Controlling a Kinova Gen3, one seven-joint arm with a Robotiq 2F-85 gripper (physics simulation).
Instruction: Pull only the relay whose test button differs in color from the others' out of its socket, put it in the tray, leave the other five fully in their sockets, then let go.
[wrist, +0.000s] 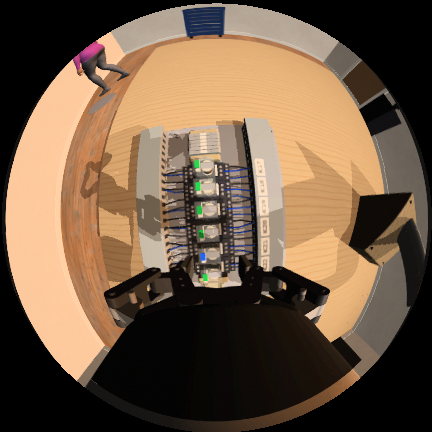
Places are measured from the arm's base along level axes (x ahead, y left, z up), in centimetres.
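Pixels of known places: gripper, fingertip midpoint: (215, 264).
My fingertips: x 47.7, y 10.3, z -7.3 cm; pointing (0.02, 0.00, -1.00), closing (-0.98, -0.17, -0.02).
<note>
Ahead of a thing's pixels: the offset from my fingertips to its top centre.
Six relays stand in a column of sockets in the wrist view. The relay with the blue test button {dz -2.3, dx +0.8, dy -0.1 cm} (211, 256) is second from the bottom and sits in its socket. The relays with green buttons {dz -2.3, dx +3.6, dy -11.4 cm} (209, 167) {dz -2.3, dx +2.9, dy -8.6 cm} (209, 188) {dz -2.3, dx +2.2, dy -5.7 cm} (210, 209) {dz -2.3, dx +1.5, dy -2.9 cm} (212, 232) {dz -2.3, dx +0.1, dy +2.8 cm} (214, 276) are the four above it and the one below it, partly hidden by the gripper. My gripper (215, 264) is part open and empty, its fingertips appearing to either side of the lower end of the column, near the blue-button relay. Its height above the relays cannot be told. The tray cannot be made out in this view.
A grey wiring duct {dz -5.0, dx +11.0, dy -3.7 cm} (150, 187) runs left of the relays, and a labelled duct {dz -5.0, dx -6.5, dy -8.0 cm} (275, 200) runs right. Blue and black wires join the sockets. A terminal block {dz -4.6, dx +4.5, dy -15.2 cm} (204, 142) is at the column's top. A black and tan angular object (375, 220) stands at the right.
</note>
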